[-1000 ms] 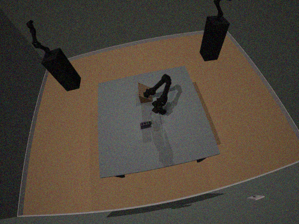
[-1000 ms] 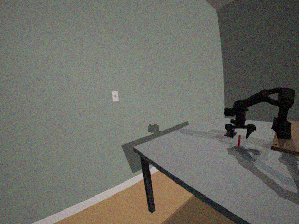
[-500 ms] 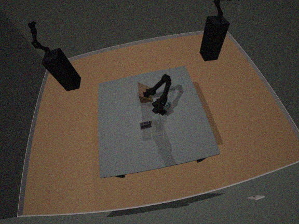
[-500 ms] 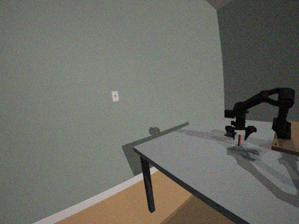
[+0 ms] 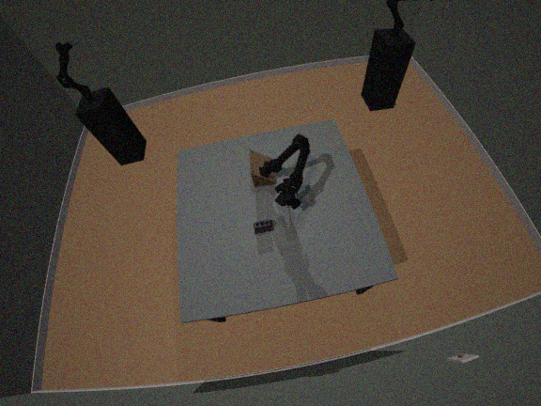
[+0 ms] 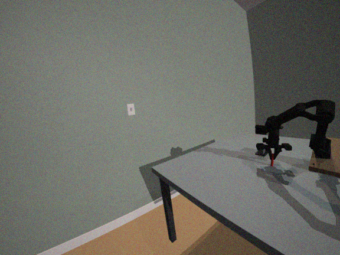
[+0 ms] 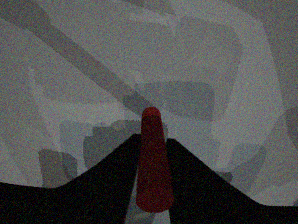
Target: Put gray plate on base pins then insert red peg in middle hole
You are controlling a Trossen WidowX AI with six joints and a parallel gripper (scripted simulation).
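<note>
Now: gripper tip 190 mm to the left of the gray plate and 120 mm short of it. Round my gripper tip: red peg (right at my gripper tip); dark base (190 mm to the right, 120 mm ahead, 30 mm below).
</note>
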